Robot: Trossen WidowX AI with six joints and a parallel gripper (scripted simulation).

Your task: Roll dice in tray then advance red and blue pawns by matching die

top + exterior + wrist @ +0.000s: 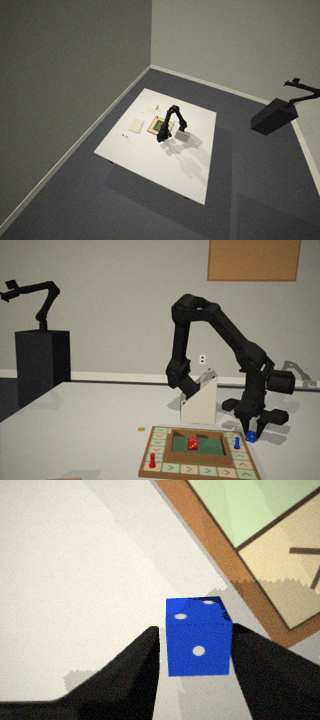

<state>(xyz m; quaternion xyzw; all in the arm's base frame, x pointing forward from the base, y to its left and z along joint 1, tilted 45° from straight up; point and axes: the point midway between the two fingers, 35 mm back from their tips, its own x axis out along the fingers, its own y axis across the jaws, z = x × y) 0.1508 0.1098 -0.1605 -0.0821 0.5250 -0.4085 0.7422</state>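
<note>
My gripper tip is 240 mm short of the red pawn, 260 mm to the left of it and 20 mm below it. The rest, counted from my gripper tip: blue pawn (90 mm ahead, 50 mm to the right, 20 mm above); yellow token (350 mm to the right, 10 mm below); green tray (120 mm ahead, 160 mm to the right).
</note>
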